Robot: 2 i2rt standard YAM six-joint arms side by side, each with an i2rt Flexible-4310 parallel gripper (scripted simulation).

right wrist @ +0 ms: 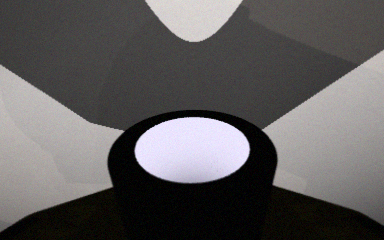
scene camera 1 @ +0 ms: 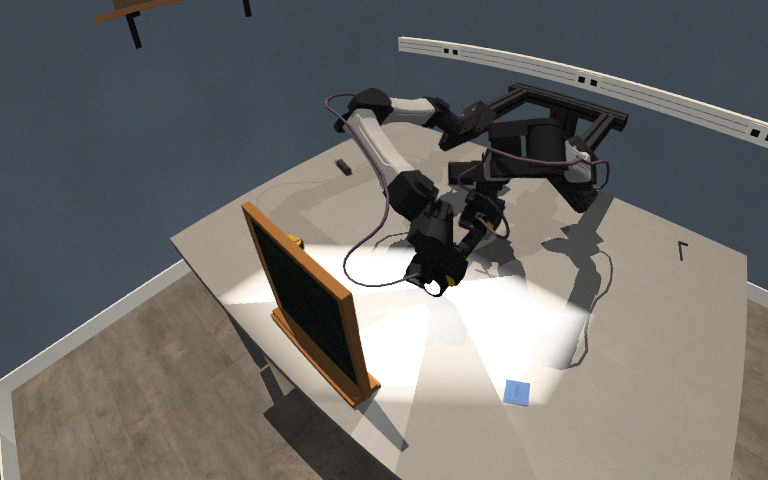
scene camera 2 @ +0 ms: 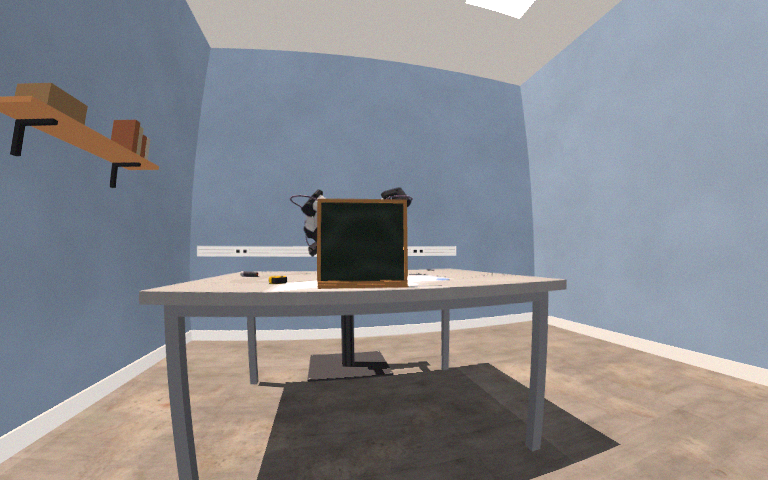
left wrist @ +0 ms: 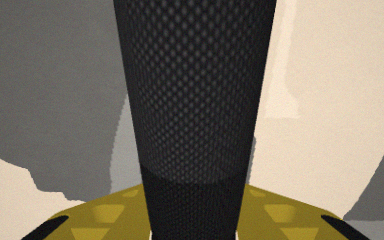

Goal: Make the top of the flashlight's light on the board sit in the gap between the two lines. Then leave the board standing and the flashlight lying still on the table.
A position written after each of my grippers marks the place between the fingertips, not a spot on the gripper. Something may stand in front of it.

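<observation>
There's my left gripper (left wrist: 193, 192), and there's my right gripper (scene camera 1: 440, 280) (right wrist: 193, 192). I can also see a wood-framed board (scene camera 1: 307, 312) (scene camera 2: 361, 243); in the right wrist view the board is out of frame, and in the left wrist view that board is out of frame too. And I'm seeing a black flashlight (scene camera 1: 439, 285) (left wrist: 194, 82).
</observation>
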